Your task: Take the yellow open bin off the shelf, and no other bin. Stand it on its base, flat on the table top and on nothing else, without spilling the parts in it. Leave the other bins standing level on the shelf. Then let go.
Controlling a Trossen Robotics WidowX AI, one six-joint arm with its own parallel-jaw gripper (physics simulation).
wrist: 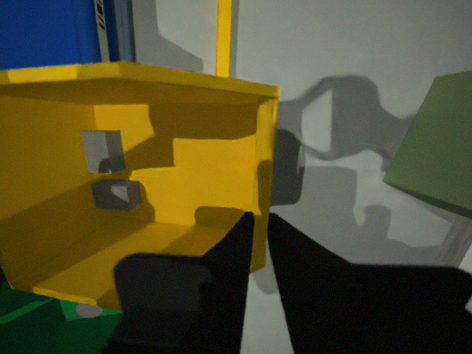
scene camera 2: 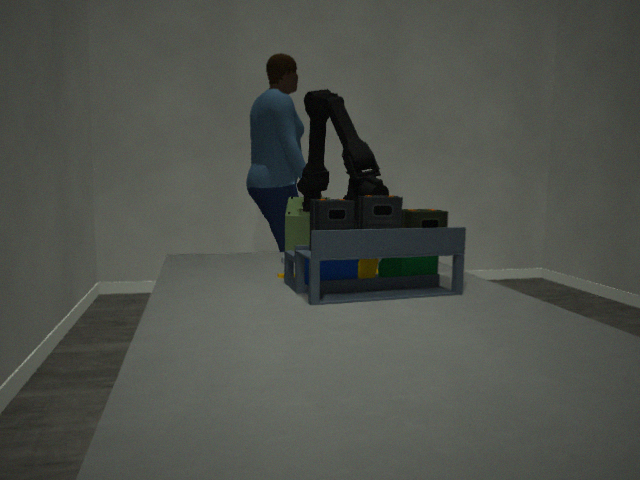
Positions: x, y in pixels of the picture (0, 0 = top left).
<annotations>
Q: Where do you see a blue bin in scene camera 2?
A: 337, 269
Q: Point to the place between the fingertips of my gripper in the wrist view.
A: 259, 218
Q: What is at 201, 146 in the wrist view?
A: A yellow open bin.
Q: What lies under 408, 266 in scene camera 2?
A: A green bin.
</annotations>
